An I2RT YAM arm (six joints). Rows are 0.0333 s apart.
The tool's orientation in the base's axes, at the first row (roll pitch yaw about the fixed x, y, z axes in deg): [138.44, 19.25, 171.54]
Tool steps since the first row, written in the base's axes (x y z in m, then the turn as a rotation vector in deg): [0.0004, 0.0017, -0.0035, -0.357, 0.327, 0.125]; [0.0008, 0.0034, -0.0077, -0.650, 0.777, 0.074]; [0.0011, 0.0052, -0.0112, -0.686, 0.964, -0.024]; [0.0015, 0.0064, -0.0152, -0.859, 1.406, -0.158]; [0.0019, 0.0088, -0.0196, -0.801, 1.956, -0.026]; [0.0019, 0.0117, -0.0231, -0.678, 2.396, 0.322]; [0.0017, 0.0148, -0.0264, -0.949, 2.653, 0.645]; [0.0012, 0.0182, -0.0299, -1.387, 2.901, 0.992]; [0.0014, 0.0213, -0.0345, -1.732, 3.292, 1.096]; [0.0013, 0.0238, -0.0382, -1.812, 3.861, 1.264]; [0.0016, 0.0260, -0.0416, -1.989, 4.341, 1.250]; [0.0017, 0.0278, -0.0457, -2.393, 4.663, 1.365]
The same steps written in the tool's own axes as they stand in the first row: [0.0010, -0.0009, 0.0037, 0.338, 0.369, -0.008]; [0.0023, -0.0023, 0.0078, 0.691, 0.715, 0.207]; [0.0034, -0.0031, 0.0115, 0.782, 0.802, 0.380]; [0.0045, -0.0047, 0.0152, 1.050, 1.078, 0.690]; [0.0059, -0.0057, 0.0200, 1.028, 1.579, 0.957]; [0.0075, -0.0056, 0.0242, 0.860, 2.124, 1.026]; [0.0092, -0.0053, 0.0284, 1.042, 2.554, 0.865]; [0.0113, -0.0048, 0.0328, 1.371, 3.009, 0.624]; [0.0130, -0.0053, 0.0381, 1.713, 3.413, 0.675]; [0.0147, -0.0057, 0.0422, 1.812, 3.966, 0.881]; [0.0158, -0.0061, 0.0461, 2.048, 4.347, 1.128]; [0.0173, -0.0073, 0.0501, 2.432, 4.710, 1.109]
